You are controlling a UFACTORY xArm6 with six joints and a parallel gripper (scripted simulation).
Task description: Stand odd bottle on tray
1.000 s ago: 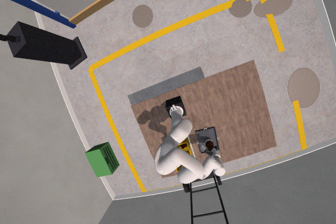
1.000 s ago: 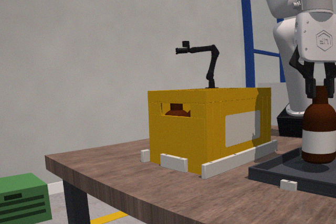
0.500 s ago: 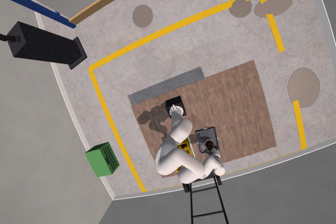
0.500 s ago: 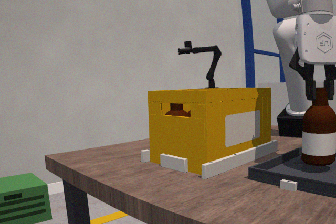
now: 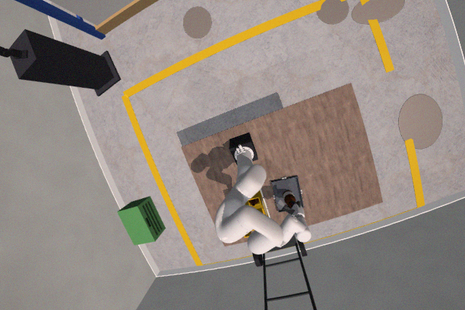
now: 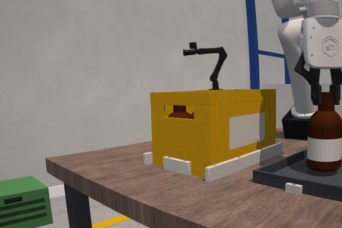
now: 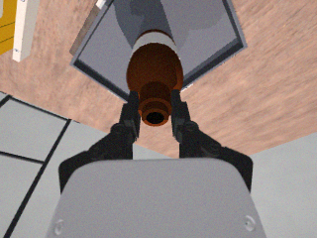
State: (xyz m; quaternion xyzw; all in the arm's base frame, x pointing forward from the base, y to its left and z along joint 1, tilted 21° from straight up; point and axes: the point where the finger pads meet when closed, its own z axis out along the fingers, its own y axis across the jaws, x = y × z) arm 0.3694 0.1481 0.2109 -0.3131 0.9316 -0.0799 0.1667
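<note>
The dark tray is 15 cm below my hand. From my hand the other things lie so: yellow crate (28 cm to the right, 8 cm below, 3 cm behind).
</note>
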